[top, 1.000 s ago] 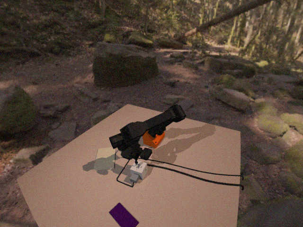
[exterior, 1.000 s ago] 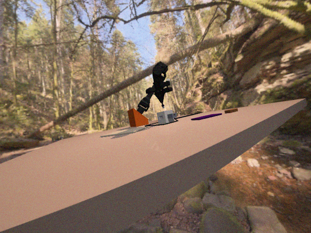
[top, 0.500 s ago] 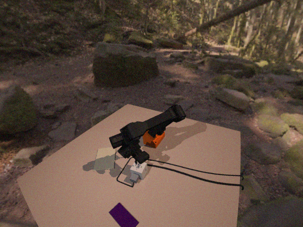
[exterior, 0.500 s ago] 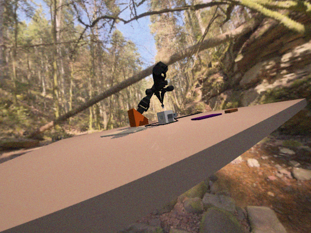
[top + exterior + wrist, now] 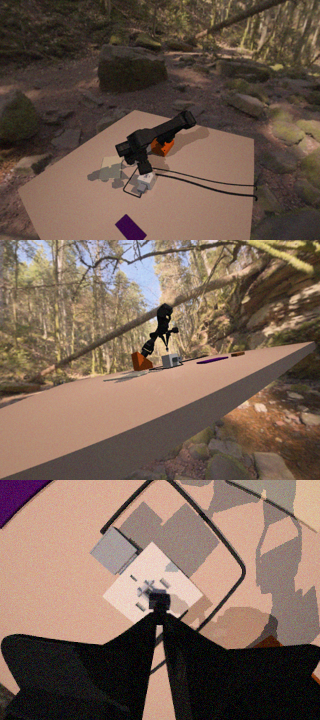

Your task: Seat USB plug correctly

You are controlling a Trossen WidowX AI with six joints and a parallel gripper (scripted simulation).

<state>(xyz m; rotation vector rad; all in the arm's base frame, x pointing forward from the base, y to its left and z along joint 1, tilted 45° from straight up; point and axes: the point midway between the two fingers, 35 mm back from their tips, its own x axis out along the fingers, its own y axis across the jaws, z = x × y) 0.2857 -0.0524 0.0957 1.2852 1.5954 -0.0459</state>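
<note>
My gripper tip is now 20 mm above the dark USB plug. Round my gripper tip: small brown block 340 mm ahead, 190 mm to the left, 130 mm below; then purple card 270 mm ahead, 50 mm to the left, 130 mm below; then pale sheet 10 mm behind, 290 mm to the right, 130 mm below.
</note>
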